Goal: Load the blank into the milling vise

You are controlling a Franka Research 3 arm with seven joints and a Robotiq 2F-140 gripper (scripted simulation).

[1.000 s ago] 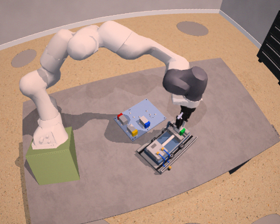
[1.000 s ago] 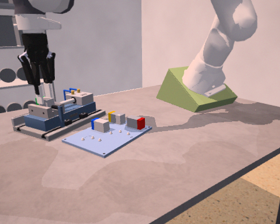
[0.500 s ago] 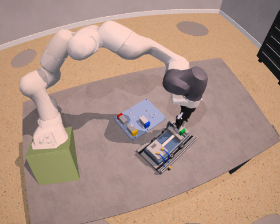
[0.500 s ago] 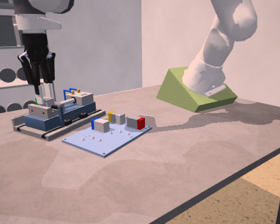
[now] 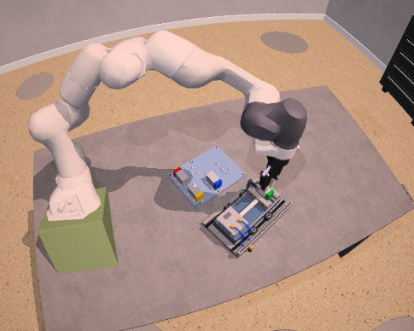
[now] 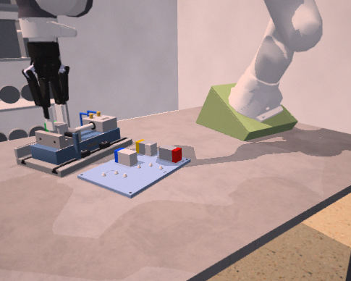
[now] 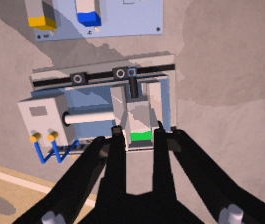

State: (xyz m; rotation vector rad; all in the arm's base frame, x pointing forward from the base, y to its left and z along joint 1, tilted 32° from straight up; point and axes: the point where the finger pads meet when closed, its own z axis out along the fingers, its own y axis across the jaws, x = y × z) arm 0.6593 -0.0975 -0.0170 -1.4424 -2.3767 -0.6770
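My hand is 4 cm above the green-ended blank. Round my hand: blue-ended blank 15 cm behind, 13 cm to the left, 11 cm below; then fixed jaw 2 cm ahead, 1 cm to the left, 6 cm below; then black work stop rod 3 cm behind, 4 cm to the left, 5 cm below.
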